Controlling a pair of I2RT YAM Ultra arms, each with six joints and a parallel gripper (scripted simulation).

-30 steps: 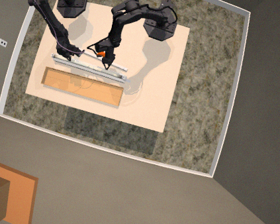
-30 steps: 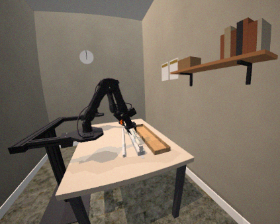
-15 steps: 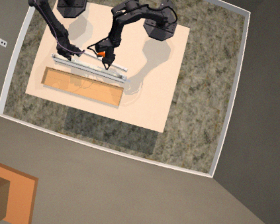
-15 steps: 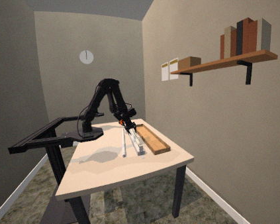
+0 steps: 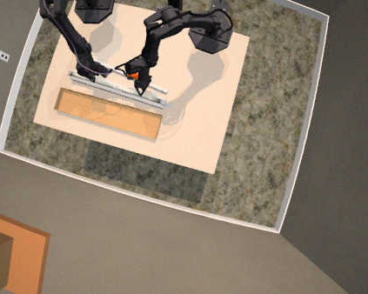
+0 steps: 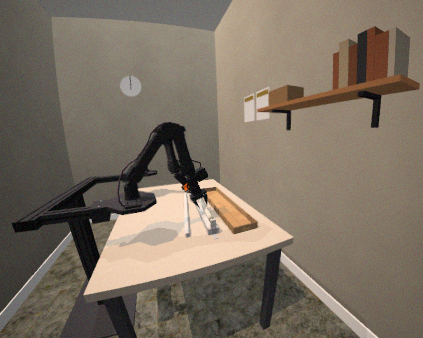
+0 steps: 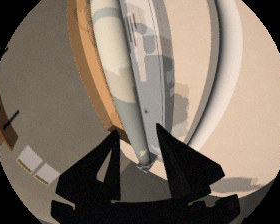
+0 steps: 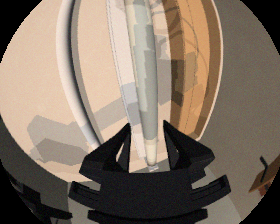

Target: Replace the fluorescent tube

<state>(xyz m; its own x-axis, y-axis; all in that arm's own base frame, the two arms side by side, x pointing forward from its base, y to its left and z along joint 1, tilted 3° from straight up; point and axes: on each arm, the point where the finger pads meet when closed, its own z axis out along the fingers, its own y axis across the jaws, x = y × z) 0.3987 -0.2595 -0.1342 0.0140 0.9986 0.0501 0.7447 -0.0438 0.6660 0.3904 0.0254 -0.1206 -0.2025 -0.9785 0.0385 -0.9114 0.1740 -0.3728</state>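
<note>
The old fluorescent tube lies 120 mm to the left of my right hand, 20 mm below it and 20 mm ahead of it. The rest, counted from my right hand: carton (170 mm ahead, 100 mm to the left, 60 mm below); light fixture (120 mm to the left, 30 mm below, 20 mm ahead); LED tube (130 mm to the left, 90 mm behind, 70 mm below).
</note>
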